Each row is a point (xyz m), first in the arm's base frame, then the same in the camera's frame.
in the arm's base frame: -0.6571 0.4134 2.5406
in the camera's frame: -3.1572 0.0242 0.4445
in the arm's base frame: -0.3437 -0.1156 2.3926
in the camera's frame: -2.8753 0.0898 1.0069
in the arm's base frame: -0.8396 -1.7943 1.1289
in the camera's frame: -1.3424 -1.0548 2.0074
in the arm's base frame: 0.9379 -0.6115 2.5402
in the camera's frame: -2.8003 1.0487 1.9994
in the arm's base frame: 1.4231 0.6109 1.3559
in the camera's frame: -1.8550 2.0022 0.8464
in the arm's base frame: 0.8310 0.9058 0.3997
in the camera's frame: -1.0382 1.5896 0.1292
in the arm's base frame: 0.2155 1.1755 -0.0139
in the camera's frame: -0.7468 1.1434 -0.4527
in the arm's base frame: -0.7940 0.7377 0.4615
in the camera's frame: -1.2111 0.0416 -0.3673
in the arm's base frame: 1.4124 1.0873 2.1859
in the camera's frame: -2.7630 2.1877 0.6073
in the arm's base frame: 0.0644 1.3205 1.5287
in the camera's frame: -2.2933 1.0610 -0.2944
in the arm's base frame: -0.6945 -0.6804 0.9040
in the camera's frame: -1.3403 -0.4590 1.0289
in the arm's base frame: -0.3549 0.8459 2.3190
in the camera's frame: -3.0032 0.4796 0.1341
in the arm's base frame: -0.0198 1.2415 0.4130
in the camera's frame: -1.1977 0.9554 -0.5103
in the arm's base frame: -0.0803 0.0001 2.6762
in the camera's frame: -3.1516 0.3765 1.0752
